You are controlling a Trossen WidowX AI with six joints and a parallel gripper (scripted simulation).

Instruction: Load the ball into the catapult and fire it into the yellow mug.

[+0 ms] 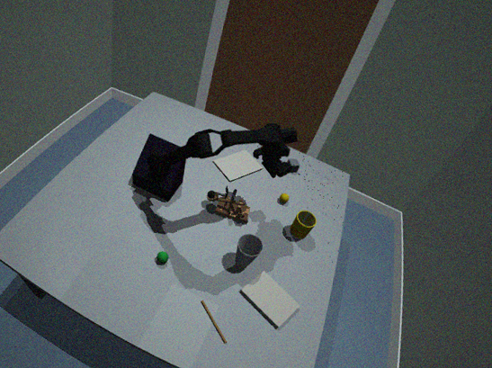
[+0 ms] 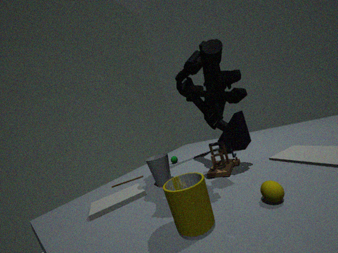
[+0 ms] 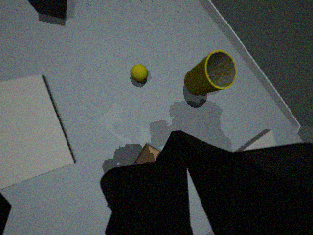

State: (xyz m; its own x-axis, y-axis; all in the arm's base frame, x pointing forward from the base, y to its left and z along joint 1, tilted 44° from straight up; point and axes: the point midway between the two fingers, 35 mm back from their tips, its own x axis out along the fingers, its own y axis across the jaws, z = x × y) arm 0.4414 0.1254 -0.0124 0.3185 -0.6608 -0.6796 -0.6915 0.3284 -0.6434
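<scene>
Now: the dark ball 220 mm behind my gripper tip, 140 mm below it and 80 mm to the right of it. The rest, counted from my gripper tip: yellow mug 200 mm ahead, 170 mm below, 60 mm to the right; then yellow ball 180 mm below, 90 mm to the left, 90 mm ahead; then wooden catapult 150 mm below, 150 mm behind, 60 mm to the right.
</scene>
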